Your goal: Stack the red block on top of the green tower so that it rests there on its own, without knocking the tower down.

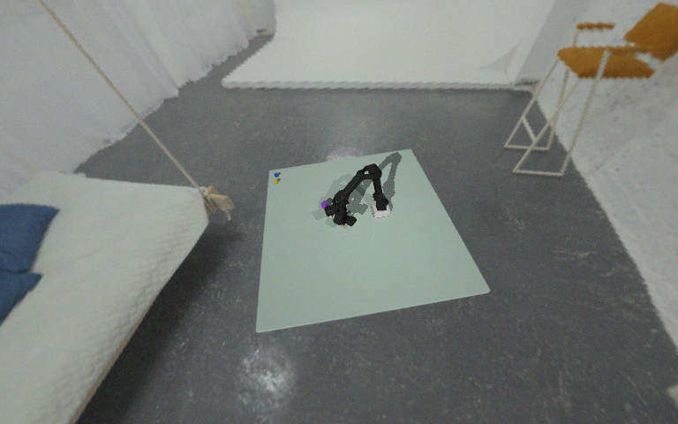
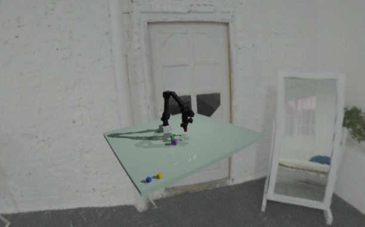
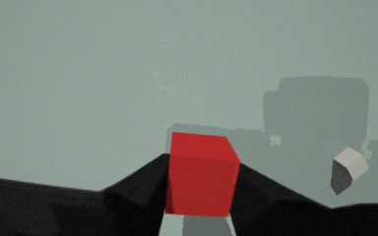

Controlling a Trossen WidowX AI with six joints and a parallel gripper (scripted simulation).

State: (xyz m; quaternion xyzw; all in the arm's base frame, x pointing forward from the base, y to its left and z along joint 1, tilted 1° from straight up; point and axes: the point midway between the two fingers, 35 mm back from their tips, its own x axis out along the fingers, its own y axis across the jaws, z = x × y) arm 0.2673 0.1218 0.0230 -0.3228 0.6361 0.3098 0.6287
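The purple cube lies 140 mm ahead of my gripper tip, 190 mm to the right of it and 30 mm below it. From my gripper tip the other things lie so: small grey cube (40 mm behind, 120 mm to the right, 40 mm below); then red block (10 mm above); then small white cube (100 mm ahead, 90 mm to the right, 40 mm below).
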